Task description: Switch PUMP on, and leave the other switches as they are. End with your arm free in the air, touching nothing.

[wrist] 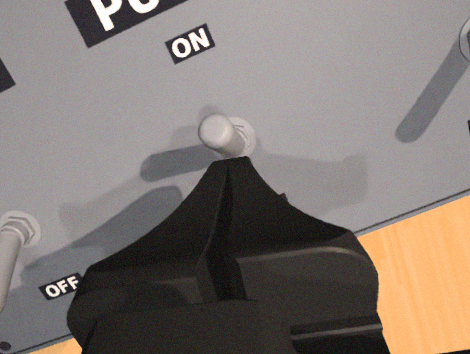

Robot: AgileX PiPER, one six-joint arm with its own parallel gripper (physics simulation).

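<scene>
The PUMP switch's lever (pixel 220 134) is a light grey round-ended toggle in the middle of the wrist view. It stands out from the panel towards the camera, its tip leaning a little to the upper left of its round base. The ON label (pixel 190 43) is above it; part of a larger label (pixel 120 15) starting with P shows at the top edge. The lever's own OFF label is hidden behind my gripper. My gripper (pixel 234 182) is shut, its fingertips right at the lower side of the lever and seeming to touch it. Nothing shows between the fingers.
The grey panel (pixel 310 90) bears a neighbouring lever (pixel 9 260) at the left, pointing down towards an OFF label (pixel 62 286). Part of another switch (pixel 466 40) shows at the right edge, with a long shadow. The wooden table (pixel 425 260) shows beyond the panel's lower edge.
</scene>
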